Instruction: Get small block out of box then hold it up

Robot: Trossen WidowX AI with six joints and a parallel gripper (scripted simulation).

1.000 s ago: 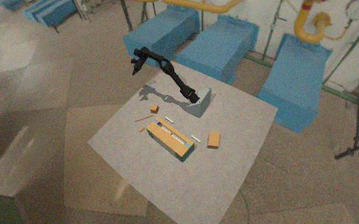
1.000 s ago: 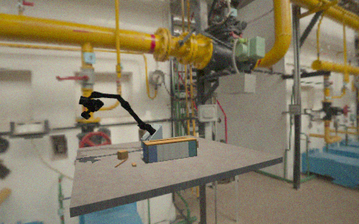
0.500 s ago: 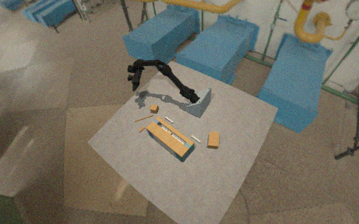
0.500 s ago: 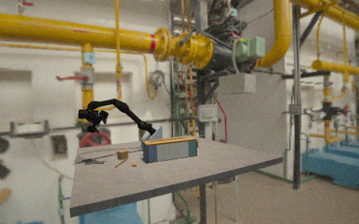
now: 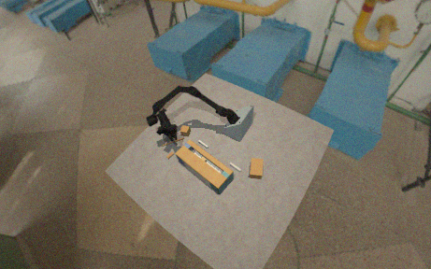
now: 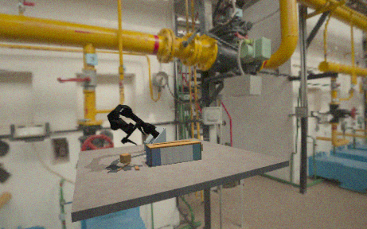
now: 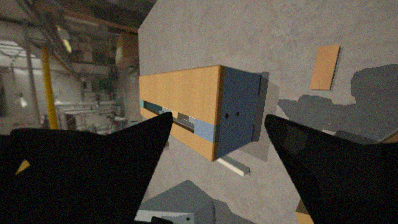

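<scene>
Now: the box 230 mm to the left of my gripper tip, 110 mm below it and 60 mm behind it. The rest, counted from my gripper tip: thin tan stick 170 mm below, 120 mm to the right, 20 mm behind.
</scene>
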